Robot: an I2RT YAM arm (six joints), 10 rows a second.
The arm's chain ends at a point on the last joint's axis. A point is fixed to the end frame.
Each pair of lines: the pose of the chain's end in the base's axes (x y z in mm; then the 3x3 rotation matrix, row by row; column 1 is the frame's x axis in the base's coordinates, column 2 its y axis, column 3 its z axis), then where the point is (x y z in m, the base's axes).
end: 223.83, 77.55, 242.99; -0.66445, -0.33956, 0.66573; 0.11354, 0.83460, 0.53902; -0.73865, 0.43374, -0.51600
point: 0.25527 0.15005 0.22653
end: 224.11, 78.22, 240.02; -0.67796, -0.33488, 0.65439; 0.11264, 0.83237, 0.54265; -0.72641, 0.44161, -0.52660
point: 0.25498 0.15088 0.22317
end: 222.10, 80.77, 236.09; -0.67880, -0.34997, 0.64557; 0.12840, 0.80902, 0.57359; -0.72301, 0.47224, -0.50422
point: 0.25172 0.15454 0.22208
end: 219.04, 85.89, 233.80; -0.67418, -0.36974, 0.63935; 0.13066, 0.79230, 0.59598; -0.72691, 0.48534, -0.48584
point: 0.24738 0.16048 0.22161
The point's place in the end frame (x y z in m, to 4 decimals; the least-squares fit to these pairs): -0.0005 0.0427 0.0685
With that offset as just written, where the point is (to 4 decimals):
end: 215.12, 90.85, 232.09; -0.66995, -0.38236, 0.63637; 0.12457, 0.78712, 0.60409; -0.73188, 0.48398, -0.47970
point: 0.2427 0.1658 0.2203
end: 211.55, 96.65, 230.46; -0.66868, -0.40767, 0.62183; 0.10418, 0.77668, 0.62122; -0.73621, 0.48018, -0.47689
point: 0.2371 0.1723 0.2187
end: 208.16, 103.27, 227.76; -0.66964, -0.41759, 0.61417; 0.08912, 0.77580, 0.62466; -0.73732, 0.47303, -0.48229
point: 0.2327 0.1791 0.2153
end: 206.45, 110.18, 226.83; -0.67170, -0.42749, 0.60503; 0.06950, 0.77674, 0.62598; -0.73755, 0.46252, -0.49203
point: 0.2300 0.1862 0.2132
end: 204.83, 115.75, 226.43; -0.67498, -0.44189, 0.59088; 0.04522, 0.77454, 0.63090; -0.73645, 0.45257, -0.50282
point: 0.2268 0.1920 0.2117
